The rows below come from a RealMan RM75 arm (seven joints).
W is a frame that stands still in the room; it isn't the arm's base.
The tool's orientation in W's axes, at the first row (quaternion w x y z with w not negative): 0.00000 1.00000 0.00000 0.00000
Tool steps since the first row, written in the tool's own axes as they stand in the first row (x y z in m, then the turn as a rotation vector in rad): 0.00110 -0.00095 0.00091 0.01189 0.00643 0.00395; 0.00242 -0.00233 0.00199 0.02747 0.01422 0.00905; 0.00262 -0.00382 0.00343 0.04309 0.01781 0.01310; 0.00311 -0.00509 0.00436 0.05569 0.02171 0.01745
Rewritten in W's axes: 0.00110 0.00095 -0.00091 0.01189 -0.00643 -0.00395; 0.00242 0.00233 -0.00199 0.02747 -0.01422 -0.00905; 0.00262 0.00382 -0.00343 0.04309 -0.01781 -0.01310; 0.00311 0.00509 -0.00436 0.05569 -0.02171 -0.01745
